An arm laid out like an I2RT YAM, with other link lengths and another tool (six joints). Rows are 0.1 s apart.
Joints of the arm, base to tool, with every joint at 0 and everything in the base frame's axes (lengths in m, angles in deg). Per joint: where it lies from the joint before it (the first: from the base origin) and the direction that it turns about. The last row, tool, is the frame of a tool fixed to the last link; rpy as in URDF.
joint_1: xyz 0 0 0.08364 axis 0 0 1
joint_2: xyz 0.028 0.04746 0.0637 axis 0 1 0
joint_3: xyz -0.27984 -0.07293 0 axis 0 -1 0
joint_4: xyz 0.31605 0.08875 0.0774 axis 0 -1 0
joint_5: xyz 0.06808 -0.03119 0.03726 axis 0 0 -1
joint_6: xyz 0.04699 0 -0.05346 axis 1 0 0
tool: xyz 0.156 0.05 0.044 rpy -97.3 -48.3 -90
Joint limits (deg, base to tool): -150..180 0..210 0..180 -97..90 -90..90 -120..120
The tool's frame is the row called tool.
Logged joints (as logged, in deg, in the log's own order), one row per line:
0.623, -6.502, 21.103, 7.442, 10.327, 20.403
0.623, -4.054, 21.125, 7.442, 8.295, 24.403
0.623, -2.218, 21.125, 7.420, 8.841, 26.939
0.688, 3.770, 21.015, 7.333, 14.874, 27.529
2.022, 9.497, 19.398, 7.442, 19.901, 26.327
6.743, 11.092, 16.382, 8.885, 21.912, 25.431
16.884, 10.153, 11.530, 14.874, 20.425, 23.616
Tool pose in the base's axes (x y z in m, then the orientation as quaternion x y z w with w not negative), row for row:
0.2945, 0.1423, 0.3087, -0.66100, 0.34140, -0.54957, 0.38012
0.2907, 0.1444, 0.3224, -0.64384, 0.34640, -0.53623, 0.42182
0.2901, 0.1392, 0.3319, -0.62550, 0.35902, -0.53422, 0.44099
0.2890, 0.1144, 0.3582, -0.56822, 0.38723, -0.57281, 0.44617
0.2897, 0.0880, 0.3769, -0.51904, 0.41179, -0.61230, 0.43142
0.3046, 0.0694, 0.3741, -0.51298, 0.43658, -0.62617, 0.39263
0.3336, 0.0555, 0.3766, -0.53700, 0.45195, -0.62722, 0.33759
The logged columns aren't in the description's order. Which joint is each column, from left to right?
Columns, left to right: joint_2, joint_4, joint_1, joint_3, joint_5, joint_6.
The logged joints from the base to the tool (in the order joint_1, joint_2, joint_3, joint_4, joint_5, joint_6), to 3 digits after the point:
21.103, 0.623, 7.442, -6.502, 10.327, 20.403
21.125, 0.623, 7.442, -4.054, 8.295, 24.403
21.125, 0.623, 7.420, -2.218, 8.841, 26.939
21.015, 0.688, 7.333, 3.770, 14.874, 27.529
19.398, 2.022, 7.442, 9.497, 19.901, 26.327
16.382, 6.743, 8.885, 11.092, 21.912, 25.431
11.530, 16.884, 14.874, 10.153, 20.425, 23.616

